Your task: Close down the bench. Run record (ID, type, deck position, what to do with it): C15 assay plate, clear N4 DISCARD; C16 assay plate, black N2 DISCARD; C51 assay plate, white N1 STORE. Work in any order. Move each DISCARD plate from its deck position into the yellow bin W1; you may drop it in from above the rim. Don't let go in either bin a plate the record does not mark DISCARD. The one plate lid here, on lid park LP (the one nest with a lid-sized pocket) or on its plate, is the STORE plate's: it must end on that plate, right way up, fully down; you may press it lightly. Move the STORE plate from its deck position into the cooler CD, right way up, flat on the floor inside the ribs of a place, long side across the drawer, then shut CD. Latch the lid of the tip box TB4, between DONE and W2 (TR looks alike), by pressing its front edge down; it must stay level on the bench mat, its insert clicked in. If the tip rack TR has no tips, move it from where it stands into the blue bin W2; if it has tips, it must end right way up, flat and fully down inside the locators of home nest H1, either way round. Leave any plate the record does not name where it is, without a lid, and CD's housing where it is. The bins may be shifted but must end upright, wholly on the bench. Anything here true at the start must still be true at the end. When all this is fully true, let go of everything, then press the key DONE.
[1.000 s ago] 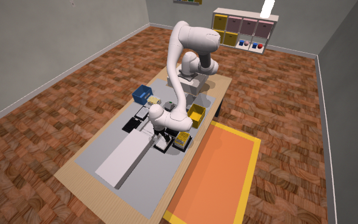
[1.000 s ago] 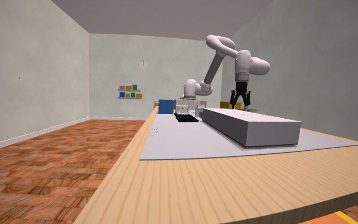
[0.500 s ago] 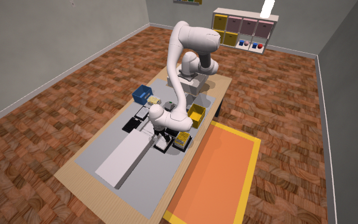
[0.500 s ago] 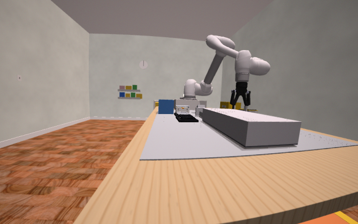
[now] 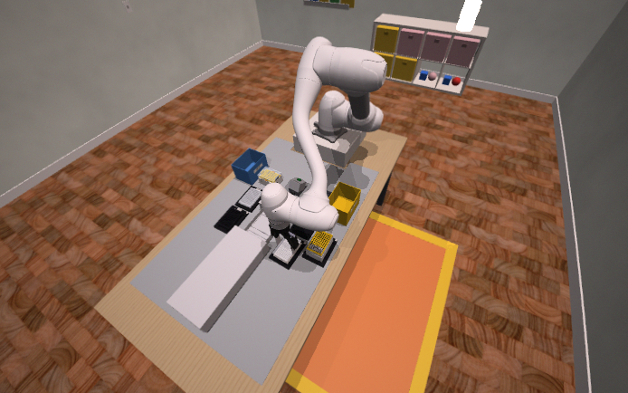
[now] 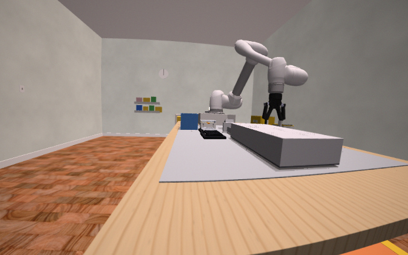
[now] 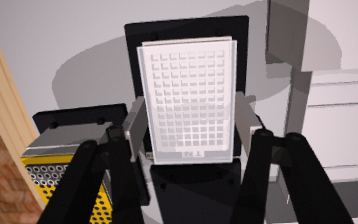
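Now: the plate lid 2 cm below my hand. The rest, counted from my hand: yellow tip rack 12 cm to the left, 11 cm behind, 1 cm below; then cooler drawer 19 cm to the right, 4 cm below, 1 cm behind; then white plate 5 cm below.
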